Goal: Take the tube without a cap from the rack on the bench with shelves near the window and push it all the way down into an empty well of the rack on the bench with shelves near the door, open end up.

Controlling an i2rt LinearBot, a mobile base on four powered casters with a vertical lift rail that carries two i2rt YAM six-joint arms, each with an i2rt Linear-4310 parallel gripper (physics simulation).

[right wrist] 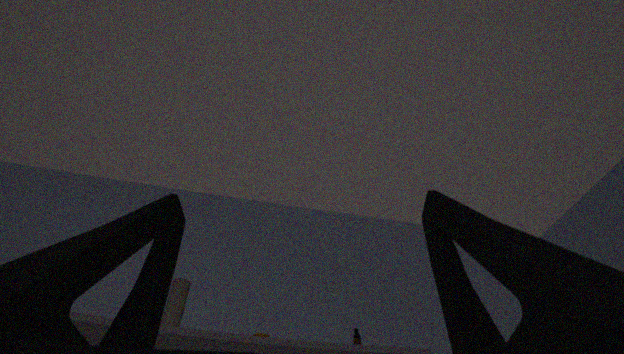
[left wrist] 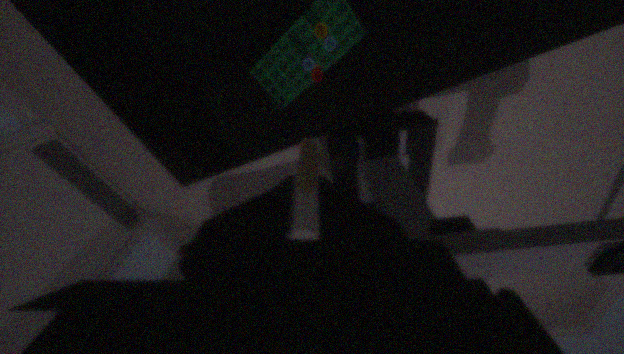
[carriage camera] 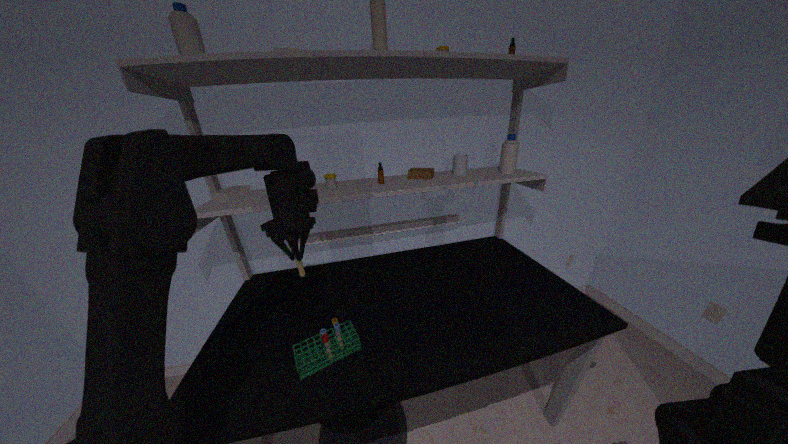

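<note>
My left gripper (carriage camera: pixel 297 257) (left wrist: pixel 306 184) is shut on a capless tube (carriage camera: pixel 300 269) (left wrist: pixel 307 170) with a yellowish lower part. The tube points down from the fingers, slightly tilted, with its pale rim nearest the left wrist camera. It hangs above the black bench top (carriage camera: pixel 441 308), higher up in the carriage picture than the green rack (carriage camera: pixel 308 359) (left wrist: pixel 280 75) and apart from it. The rack holds several tubes, among them one with a red cap (carriage camera: pixel 324 337) (left wrist: pixel 316 75) and one with an orange cap (carriage camera: pixel 335 321) (left wrist: pixel 321 30). My right gripper (carriage camera: pixel 748 216) (right wrist: pixel 301 205) is open and empty, far right.
A lower shelf (carriage camera: pixel 374 190) behind the bench holds an amber bottle (carriage camera: pixel 380 174), a brown block (carriage camera: pixel 420 173), a white cup (carriage camera: pixel 460 164) and a blue-capped bottle (carriage camera: pixel 508 157). An upper shelf (carriage camera: pixel 341 67) spans above. A shelf post (carriage camera: pixel 237 248) stands left of the held tube.
</note>
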